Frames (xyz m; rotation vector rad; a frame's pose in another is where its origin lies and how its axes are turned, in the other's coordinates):
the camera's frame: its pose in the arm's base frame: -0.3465 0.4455 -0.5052 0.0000 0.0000 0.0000
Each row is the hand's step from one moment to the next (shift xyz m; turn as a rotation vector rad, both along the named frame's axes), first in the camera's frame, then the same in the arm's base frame.
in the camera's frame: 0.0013 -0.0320 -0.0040 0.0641 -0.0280 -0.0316
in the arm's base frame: 0.0013 -0.0320 -0.0040 0.0641 -0.0280 -0.0316
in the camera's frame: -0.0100 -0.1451 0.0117 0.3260 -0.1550 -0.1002
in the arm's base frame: -0.0100 -0.1451 0.0117 0.3260 -0.1550 -0.1002
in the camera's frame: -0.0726 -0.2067 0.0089 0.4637 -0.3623 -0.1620
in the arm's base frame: -0.0726 -0.2067 0.0089 0.4637 -0.3623 -0.1620
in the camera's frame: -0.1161 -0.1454 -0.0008 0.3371 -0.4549 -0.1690
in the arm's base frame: -0.1161 -0.1454 -0.0008 0.3371 -0.4549 -0.1690
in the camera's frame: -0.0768 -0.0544 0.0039 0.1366 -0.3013 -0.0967
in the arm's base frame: -0.0768 -0.0544 0.0039 0.1366 -0.3013 -0.0967
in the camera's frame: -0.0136 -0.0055 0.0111 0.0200 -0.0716 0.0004
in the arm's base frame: -0.0136 -0.0055 0.0111 0.0200 -0.0716 0.0004
